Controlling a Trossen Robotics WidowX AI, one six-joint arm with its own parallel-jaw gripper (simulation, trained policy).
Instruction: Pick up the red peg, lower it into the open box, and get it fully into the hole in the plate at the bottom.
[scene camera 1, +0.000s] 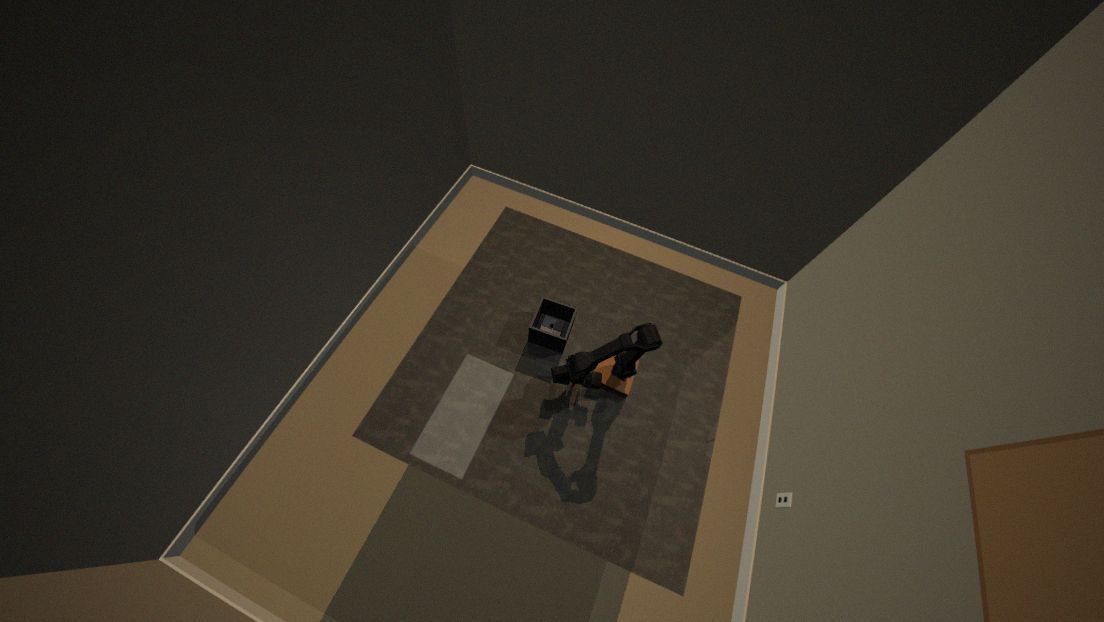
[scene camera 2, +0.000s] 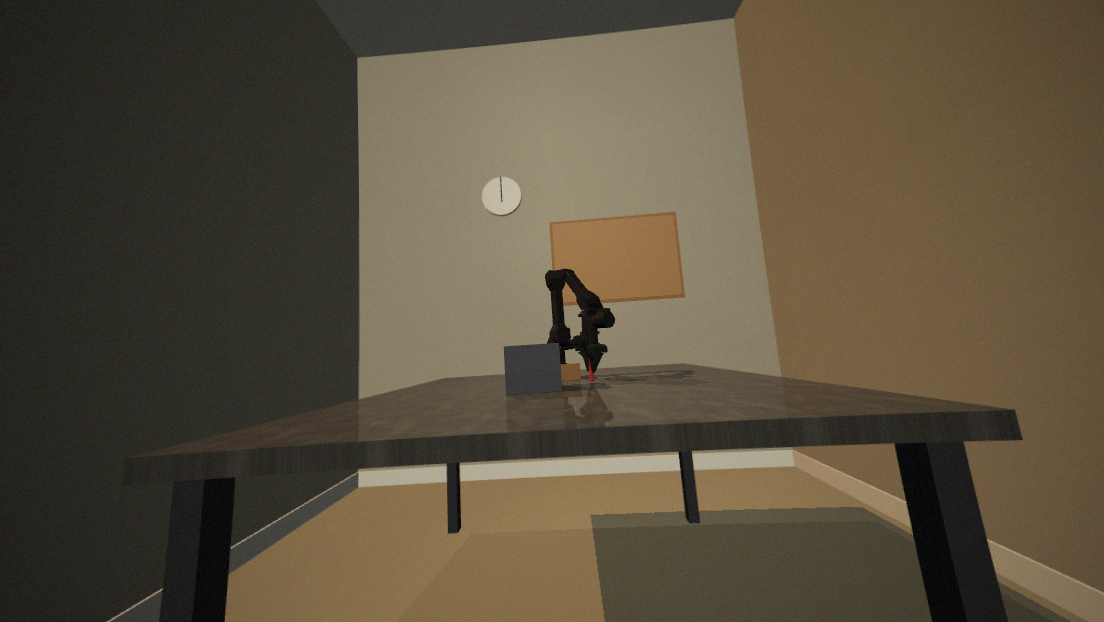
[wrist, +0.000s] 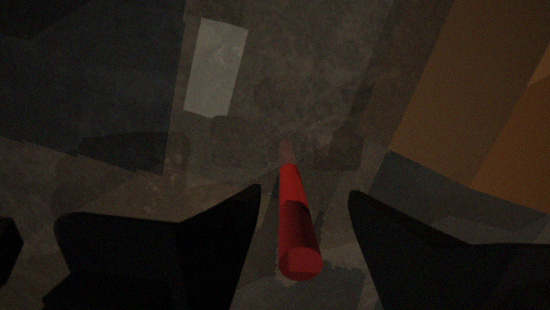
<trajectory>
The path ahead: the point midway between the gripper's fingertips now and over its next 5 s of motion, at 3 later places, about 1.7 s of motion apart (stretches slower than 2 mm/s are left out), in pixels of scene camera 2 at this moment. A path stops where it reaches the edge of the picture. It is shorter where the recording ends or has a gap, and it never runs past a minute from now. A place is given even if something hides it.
The gripper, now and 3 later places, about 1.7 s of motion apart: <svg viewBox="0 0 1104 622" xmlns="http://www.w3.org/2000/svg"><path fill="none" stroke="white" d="M591 372L593 332L544 333L542 362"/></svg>
</trajectory>
